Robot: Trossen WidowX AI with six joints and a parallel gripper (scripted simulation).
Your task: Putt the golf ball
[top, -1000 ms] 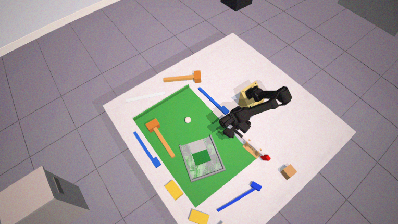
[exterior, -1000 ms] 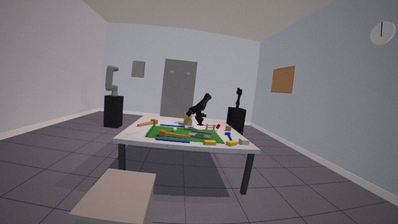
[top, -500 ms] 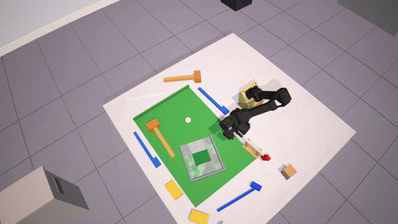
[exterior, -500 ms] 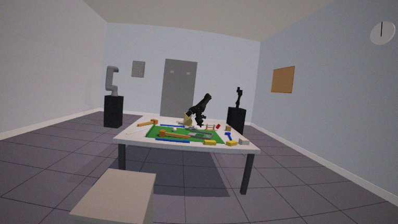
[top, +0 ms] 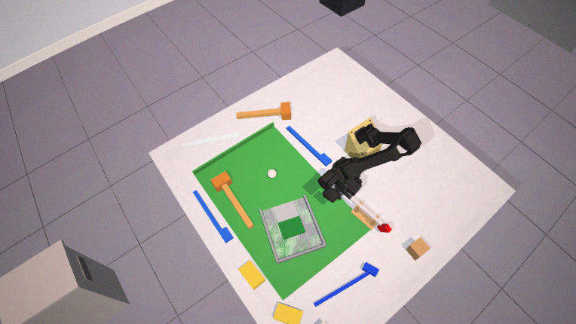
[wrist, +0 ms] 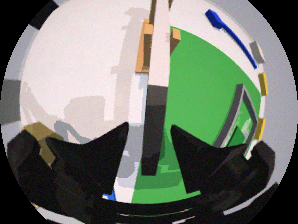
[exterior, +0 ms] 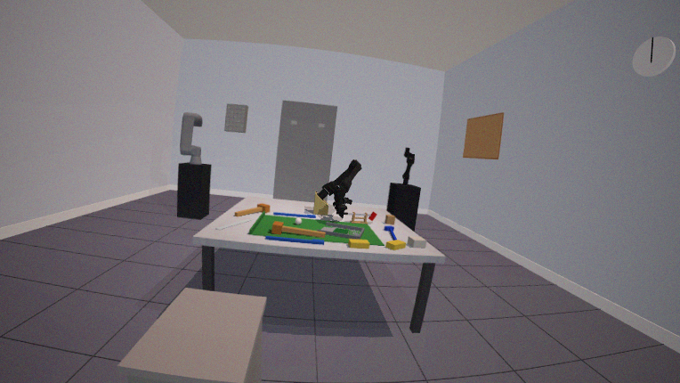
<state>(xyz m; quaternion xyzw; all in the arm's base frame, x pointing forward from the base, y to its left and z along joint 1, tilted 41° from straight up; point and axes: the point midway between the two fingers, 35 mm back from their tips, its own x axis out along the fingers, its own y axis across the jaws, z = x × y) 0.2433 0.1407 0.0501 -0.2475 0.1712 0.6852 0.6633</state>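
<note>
The wooden stand is 10 mm behind my gripper tip and 130 mm to the left of it. Also, from my gripper tip: white golf ball: 180 mm ahead, 300 mm to the right, 10 mm below; then tan cube: 80 mm behind, 380 mm to the left; then green mat: 240 mm ahead, 180 mm to the right, 30 mm below.
</note>
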